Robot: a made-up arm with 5 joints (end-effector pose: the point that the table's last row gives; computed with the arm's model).
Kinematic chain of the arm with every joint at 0, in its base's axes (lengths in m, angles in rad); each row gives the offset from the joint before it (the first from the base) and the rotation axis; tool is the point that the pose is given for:
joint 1: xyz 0 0 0.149 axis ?
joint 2: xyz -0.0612 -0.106 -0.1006 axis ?
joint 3: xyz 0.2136 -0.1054 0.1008 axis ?
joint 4: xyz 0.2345 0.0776 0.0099 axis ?
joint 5: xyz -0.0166 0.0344 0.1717 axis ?
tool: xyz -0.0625 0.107 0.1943
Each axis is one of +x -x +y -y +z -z.
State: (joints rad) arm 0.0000 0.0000 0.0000 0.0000 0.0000
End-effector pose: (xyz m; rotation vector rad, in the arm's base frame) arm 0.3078 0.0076 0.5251 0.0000 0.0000 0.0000
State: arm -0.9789 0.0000 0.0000 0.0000 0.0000
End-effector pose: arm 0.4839 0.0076 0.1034 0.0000 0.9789 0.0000
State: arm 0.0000 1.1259 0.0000 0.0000 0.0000
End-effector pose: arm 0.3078 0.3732 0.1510 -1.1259 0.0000 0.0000
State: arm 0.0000 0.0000 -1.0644 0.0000 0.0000
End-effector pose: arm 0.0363 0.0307 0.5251 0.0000 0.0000 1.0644
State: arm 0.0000 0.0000 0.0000 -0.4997 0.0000
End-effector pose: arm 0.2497 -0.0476 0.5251 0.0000 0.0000 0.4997
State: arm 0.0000 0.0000 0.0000 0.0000 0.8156
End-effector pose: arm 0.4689 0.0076 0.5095 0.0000 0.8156 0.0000
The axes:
joint 1: -y
joint 2: -x
joint 3: -z
joint 4: -z
joint 5: +y

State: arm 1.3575 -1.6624 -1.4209 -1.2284 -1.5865
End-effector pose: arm 0.2496 -0.3141 0.3291 -0.5654 0.5221 -1.4025
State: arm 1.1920 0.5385 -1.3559 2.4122 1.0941
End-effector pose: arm -0.0845 0.1980 0.5188 0.7369 -0.3712 -0.8727
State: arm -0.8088 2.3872 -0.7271 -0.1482 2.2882
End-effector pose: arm -0.1516 -0.2085 -0.3785 1.8514 -0.8714 1.1515
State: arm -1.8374 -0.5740 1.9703 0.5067 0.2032
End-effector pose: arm 0.0001 -0.7383 -0.1105 1.8050 -1.2276 2.0764
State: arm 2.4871 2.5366 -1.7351 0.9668 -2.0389
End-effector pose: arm 0.3068 -0.1113 0.2579 -2.6254 -1.3042 -0.2597
